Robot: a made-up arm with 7 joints.
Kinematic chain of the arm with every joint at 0, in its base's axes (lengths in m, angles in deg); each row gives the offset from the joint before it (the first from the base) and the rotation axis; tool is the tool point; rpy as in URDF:
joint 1: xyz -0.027 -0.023 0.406 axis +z
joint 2: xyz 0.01 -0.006 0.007 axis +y
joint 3: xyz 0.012 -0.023 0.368 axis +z
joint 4: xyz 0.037 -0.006 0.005 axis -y
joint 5: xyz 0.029 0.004 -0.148 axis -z
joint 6: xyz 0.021 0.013 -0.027 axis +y
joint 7: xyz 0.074 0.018 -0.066 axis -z
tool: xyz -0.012 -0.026 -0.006 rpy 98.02 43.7 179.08
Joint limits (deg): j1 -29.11..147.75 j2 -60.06..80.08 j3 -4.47..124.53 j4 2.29..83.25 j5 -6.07..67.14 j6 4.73..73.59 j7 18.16..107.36
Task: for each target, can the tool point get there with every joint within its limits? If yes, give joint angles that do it. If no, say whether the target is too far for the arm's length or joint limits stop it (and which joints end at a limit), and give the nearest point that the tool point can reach.
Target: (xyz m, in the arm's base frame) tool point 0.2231 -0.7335 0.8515
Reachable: no: too far | nearest point 0.1221 -0.4465 0.6840 | short by 0.347 m
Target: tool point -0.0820 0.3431 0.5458
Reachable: yes | joints 72.29 28.66 39.00 56.73 1.13 33.87 46.94
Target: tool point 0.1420 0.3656 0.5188
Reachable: yes | joints 36.07 47.62 48.74 76.27 22.04 67.60 90.63
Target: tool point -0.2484 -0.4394 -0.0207
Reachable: no: joint limits stop it (at a limit: joint 2, joint 3, joint 5, joint 7) | nearest point -0.1968 -0.3424 0.3783 | short by 0.414 m
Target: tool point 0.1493 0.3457 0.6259
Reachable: yes | joints 24.47 67.47 102.90 73.18 12.33 25.61 72.21
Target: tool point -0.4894 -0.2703 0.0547
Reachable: no: joint limits stop it (at a limit: joint 1, joint 2, joint 7) | nearest point -0.4142 -0.0241 0.2662 | short by 0.333 m
